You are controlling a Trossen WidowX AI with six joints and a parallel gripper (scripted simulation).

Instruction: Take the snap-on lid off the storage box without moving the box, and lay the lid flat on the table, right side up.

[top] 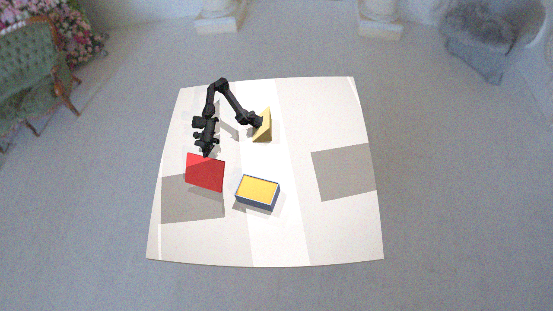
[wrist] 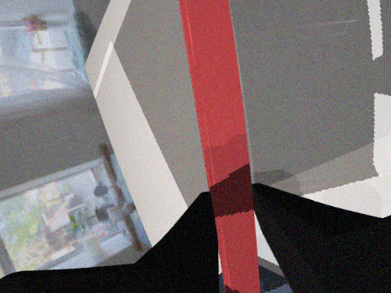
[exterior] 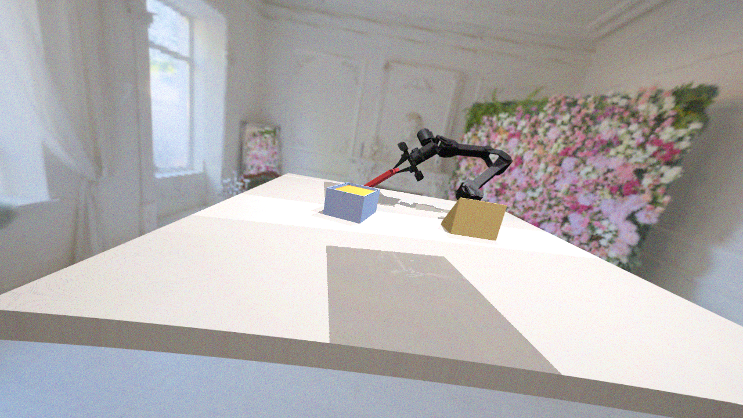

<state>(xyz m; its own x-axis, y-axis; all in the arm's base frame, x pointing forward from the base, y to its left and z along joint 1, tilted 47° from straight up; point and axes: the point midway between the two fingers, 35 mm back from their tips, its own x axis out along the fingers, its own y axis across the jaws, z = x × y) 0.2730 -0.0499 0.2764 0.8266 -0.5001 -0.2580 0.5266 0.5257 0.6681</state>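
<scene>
My gripper tip is 60 mm short of the red lid, 10 mm to the left of it and 50 mm above it. Also, from my gripper tip: blue-grey storage box: 130 mm ahead, 300 mm to the left, 110 mm below.
</scene>
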